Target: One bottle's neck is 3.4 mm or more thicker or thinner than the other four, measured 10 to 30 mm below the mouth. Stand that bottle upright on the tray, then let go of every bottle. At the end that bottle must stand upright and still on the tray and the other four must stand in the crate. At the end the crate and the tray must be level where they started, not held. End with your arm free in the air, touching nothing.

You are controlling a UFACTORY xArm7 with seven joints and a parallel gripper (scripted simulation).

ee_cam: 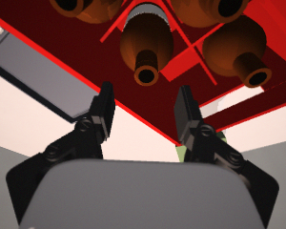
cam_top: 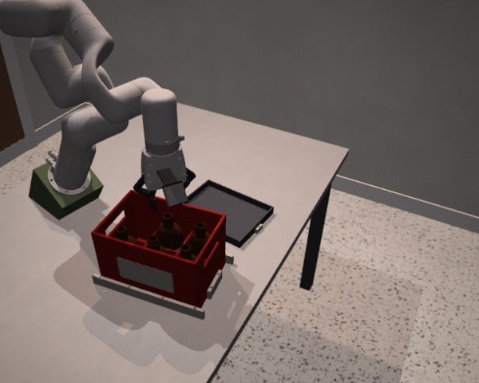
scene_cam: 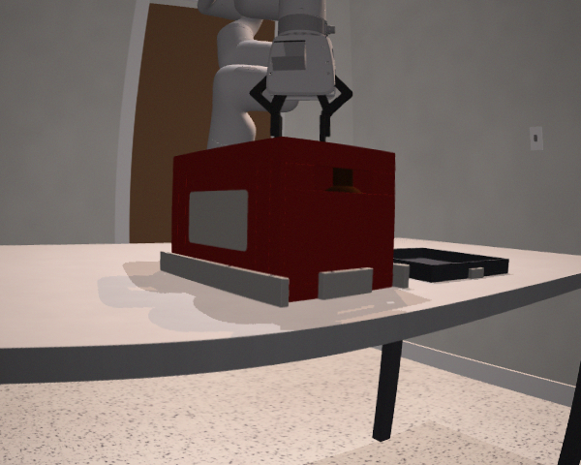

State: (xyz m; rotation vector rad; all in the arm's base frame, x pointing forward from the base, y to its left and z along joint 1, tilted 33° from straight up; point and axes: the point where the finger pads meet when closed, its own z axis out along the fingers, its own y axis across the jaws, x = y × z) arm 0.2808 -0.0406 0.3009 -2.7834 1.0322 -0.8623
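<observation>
Right now my hand is 50 mm to the left of the red crate and 130 mm above it. Also, from my hand: black tray (50 mm ahead, 240 mm to the left, 200 mm below).
</observation>
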